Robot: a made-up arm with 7 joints.
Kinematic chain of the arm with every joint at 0, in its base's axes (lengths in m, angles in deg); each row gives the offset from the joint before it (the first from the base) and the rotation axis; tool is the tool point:
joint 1: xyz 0 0 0 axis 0 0.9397 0.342
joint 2: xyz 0 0 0 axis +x
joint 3: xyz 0 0 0 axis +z
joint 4: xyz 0.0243 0 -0.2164 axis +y
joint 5: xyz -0.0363 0 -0.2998 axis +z
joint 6: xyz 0 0 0 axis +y
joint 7: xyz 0 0 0 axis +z
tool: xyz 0 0 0
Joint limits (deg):
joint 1: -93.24..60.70
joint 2: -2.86..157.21
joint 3: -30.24..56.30
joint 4: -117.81..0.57
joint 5: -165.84..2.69
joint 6: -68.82..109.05
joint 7: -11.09..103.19
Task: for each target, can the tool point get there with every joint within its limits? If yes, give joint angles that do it. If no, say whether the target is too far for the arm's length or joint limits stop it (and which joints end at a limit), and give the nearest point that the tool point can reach.
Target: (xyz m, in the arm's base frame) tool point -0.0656 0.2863 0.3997
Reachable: yes | joints -43.96 119.94 49.72 -48.57 -63.37 21.78 -0.24
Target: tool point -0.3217 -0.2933 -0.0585
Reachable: no: joint limits stop it (at a limit: joint 1, joint 2, joint 3, joint 4) | nearest point -0.2621 -0.1596 0.1073 | short by 0.221 m
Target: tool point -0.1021 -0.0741 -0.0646
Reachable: no: joint limits stop it (at a limit: joint 1, joint 2, joint 3, joint 4) | nearest point -0.2621 -0.1596 0.1073 | short by 0.250 m
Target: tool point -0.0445 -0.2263 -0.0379
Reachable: no: joint limits stop it (at a limit: joint 1, joint 2, joint 3, joint 4) | nearest point 0.0251 -0.2644 0.1874 | short by 0.239 m
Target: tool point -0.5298 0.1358 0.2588
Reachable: no: too far | nearest point -0.4354 0.1308 0.2197 | short by 0.102 m
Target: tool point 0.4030 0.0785 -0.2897
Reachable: yes | joints -29.85 20.96 -9.36 -43.28 -67.42 -49.80 23.04
